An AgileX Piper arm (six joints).
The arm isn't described. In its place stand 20 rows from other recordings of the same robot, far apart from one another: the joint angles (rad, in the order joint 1, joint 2, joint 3, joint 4, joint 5, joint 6), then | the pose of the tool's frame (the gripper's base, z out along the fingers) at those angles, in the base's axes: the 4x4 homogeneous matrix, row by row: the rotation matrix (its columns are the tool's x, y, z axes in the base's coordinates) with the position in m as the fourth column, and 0 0 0 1 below.
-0.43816 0.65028 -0.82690 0.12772 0.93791 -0.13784 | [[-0.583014 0.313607 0.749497 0.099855], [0.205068 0.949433 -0.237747 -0.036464], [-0.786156 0.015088 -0.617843 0.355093], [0 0 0 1]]
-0.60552 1.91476 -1.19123 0.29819 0.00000 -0.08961 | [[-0.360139 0.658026 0.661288 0.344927], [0.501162 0.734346 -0.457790 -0.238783], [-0.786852 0.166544 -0.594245 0.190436], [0 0 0 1]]
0.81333 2.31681 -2.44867 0.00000 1.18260 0.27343 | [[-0.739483 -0.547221 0.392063 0.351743], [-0.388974 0.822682 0.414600 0.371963], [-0.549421 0.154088 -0.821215 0.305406], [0 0 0 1]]
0.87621 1.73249 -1.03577 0.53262 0.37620 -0.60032 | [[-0.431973 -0.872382 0.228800 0.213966], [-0.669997 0.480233 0.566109 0.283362], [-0.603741 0.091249 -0.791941 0.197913], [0 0 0 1]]
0.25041 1.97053 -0.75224 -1.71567 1.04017 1.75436 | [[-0.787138 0.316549 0.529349 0.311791], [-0.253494 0.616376 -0.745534 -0.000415], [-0.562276 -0.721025 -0.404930 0.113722], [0 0 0 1]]
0.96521 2.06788 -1.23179 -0.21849 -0.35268 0.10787 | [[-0.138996 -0.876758 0.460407 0.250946], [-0.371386 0.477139 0.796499 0.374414], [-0.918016 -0.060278 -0.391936 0.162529], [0 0 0 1]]
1.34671 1.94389 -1.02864 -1.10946 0.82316 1.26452 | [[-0.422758 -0.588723 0.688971 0.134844], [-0.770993 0.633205 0.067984 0.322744], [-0.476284 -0.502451 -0.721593 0.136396], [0 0 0 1]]
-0.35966 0.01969 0.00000 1.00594 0.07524 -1.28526 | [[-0.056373 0.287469 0.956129 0.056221], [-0.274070 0.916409 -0.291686 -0.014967], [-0.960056 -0.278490 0.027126 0.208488], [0 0 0 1]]
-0.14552 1.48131 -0.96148 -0.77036 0.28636 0.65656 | [[-0.616726 0.241928 0.749079 0.315612], [-0.001680 0.951194 -0.308588 -0.064346], [-0.787176 -0.191573 -0.586219 0.269207], [0 0 0 1]]
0.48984 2.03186 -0.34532 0.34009 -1.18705 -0.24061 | [[-0.346515 -0.238762 0.907149 0.237011], [-0.301886 0.944001 0.133146 0.094472], [-0.888140 -0.227718 -0.399190 0.071132], [0 0 0 1]]
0.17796 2.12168 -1.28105 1.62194 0.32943 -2.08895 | [[-0.410314 -0.656303 0.633174 0.430287], [-0.504219 0.741800 0.442149 0.107265], [-0.759872 -0.137838 -0.635291 0.130085], [0 0 0 1]]
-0.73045 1.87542 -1.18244 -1.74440 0.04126 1.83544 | [[-0.355240 0.726900 0.587725 0.306882], [0.439958 0.684758 -0.580986 -0.279846], [-0.824768 0.052185 -0.563059 0.204874], [0 0 0 1]]
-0.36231 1.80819 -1.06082 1.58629 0.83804 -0.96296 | [[-0.640933 0.073094 0.764108 0.364545], [0.665031 0.549992 0.505216 -0.065847], [-0.383325 0.831965 -0.401118 0.215492], [0 0 0 1]]
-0.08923 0.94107 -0.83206 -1.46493 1.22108 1.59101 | [[0.007361 0.966706 0.255782 0.138880], [0.112325 0.253371 -0.960826 -0.097778], [-0.993644 0.035803 -0.106720 0.380776], [0 0 0 1]]
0.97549 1.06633 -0.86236 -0.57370 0.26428 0.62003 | [[-0.233155 -0.731570 0.640659 0.141805], [-0.234320 0.681669 0.693124 0.186371], [-0.943787 0.011487 -0.330356 0.351448], [0 0 0 1]]
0.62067 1.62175 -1.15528 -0.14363 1.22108 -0.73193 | [[-0.169388 -0.983895 0.057085 0.244377], [-0.979018 0.161325 -0.124492 0.159667], [0.113278 -0.076975 -0.990577 0.240510], [0 0 0 1]]
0.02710 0.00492 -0.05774 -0.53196 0.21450 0.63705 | [[-0.035936 0.085573 0.995684 0.053640], [0.113309 0.990251 -0.081017 -0.008375], [-0.992910 0.109908 -0.045281 0.215650], [0 0 0 1]]
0.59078 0.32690 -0.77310 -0.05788 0.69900 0.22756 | [[-0.229810 -0.492499 0.839423 0.034606], [0.065113 0.852795 0.518171 0.019131], [-0.971055 0.173738 -0.163913 0.381765], [0 0 0 1]]
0.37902 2.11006 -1.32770 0.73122 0.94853 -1.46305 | [[-0.226825 -0.963108 -0.144823 0.344307], [-0.841863 0.119118 0.526382 0.190279], [-0.489712 0.241318 -0.837823 0.125530], [0 0 0 1]]
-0.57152 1.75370 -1.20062 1.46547 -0.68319 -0.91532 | [[0.181716 0.946042 0.268298 0.296285], [0.342986 0.194730 -0.918935 -0.258467], [-0.921596 0.259007 -0.289094 0.274363], [0 0 0 1]]
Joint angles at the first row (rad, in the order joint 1, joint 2, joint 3, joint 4, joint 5, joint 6):
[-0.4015 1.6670 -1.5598 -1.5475 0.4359 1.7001]
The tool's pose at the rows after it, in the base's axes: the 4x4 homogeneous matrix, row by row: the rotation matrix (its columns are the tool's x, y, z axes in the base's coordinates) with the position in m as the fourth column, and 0 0 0 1 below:
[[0.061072 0.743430 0.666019 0.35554], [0.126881 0.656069 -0.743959 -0.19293], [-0.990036 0.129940 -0.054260 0.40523], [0 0 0 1]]
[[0.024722 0.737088 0.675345 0.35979], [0.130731 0.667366 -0.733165 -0.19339], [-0.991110 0.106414 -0.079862 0.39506], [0 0 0 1]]
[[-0.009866 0.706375 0.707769 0.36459], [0.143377 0.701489 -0.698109 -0.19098], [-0.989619 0.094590 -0.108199 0.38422], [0 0 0 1]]
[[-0.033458 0.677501 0.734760 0.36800], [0.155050 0.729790 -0.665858 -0.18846], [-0.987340 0.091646 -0.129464 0.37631], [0 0 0 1]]
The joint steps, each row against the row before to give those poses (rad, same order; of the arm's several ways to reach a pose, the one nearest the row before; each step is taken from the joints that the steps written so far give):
[0.0000 0.0121 0.0132 0.0079 0.0027 -0.0078]
[0.0000 0.0127 0.0149 0.0016 -0.0149 -0.0144]
[0.0000 0.0073 0.0234 0.0000 -0.0488 -0.0042]
[0.0000 0.0044 0.0181 0.0000 -0.0429 0.0000]

